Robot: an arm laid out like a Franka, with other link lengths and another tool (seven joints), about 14 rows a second.
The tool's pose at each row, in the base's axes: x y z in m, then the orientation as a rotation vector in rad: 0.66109, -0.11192, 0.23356, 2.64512, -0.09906, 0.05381; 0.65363, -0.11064, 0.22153, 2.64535, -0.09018, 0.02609; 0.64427, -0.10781, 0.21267, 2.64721, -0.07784, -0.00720; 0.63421, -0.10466, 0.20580, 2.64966, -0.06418, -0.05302; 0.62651, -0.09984, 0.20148, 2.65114, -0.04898, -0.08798; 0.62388, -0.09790, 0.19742, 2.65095, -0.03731, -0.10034; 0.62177, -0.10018, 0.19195, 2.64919, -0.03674, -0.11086; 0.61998, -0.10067, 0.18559, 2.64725, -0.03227, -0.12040; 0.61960, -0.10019, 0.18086, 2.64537, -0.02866, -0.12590; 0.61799, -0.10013, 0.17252, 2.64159, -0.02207, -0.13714; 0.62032, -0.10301, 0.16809, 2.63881, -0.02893, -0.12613; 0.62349, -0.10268, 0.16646, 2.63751, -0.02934, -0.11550; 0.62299, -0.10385, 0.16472, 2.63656, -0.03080, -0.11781; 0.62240, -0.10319, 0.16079, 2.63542, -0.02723, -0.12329
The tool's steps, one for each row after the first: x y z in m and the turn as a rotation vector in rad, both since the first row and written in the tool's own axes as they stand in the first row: -0.00819, -0.00621, 0.00982, -0.00098, -0.01807, -0.01128; -0.01818, -0.01213, 0.01608, -0.00025, -0.03954, -0.02602; -0.02878, -0.01734, 0.02042, 0.00131, -0.06969, -0.04392; -0.03699, -0.02299, 0.02177, 0.00257, -0.09182, -0.06095; -0.03995, -0.02640, 0.02437, 0.00243, -0.09850, -0.07143; -0.04223, -0.02682, 0.03022, 0.00074, -0.10584, -0.07373; -0.04434, -0.02925, 0.03601, -0.00110, -0.11178, -0.07862; -0.04501, -0.03187, 0.03993, -0.00290, -0.11502, -0.08218; -0.04708, -0.03574, 0.04721, -0.00648, -0.12177, -0.08891; -0.04483, -0.03549, 0.05252, -0.00946, -0.11512, -0.08210; -0.04178, -0.03680, 0.05386, -0.01087, -0.10760, -0.07993; -0.04231, -0.03656, 0.05594, -0.01181, -0.10949, -0.07931; -0.04316, -0.03894, 0.05907, -0.01287, -0.11274, -0.08284
